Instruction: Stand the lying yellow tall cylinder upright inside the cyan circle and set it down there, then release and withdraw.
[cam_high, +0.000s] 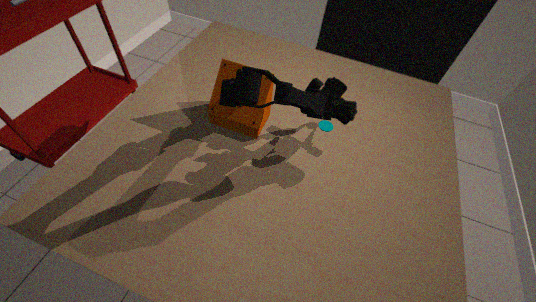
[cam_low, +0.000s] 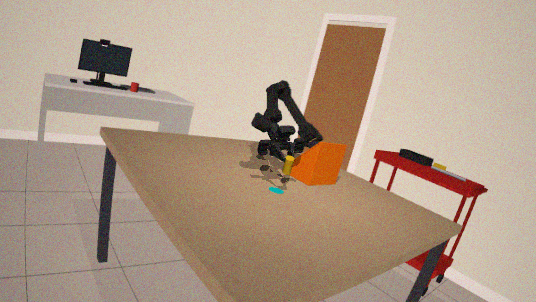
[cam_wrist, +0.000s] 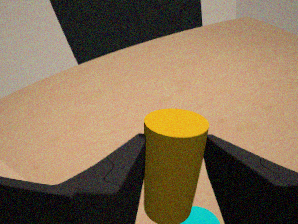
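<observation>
My gripper tip is 30 mm to the left of the cyan circle and 130 mm above it. From my gripper tip the other things lie so: yellow tall cylinder (10 mm behind, 20 mm below).
</observation>
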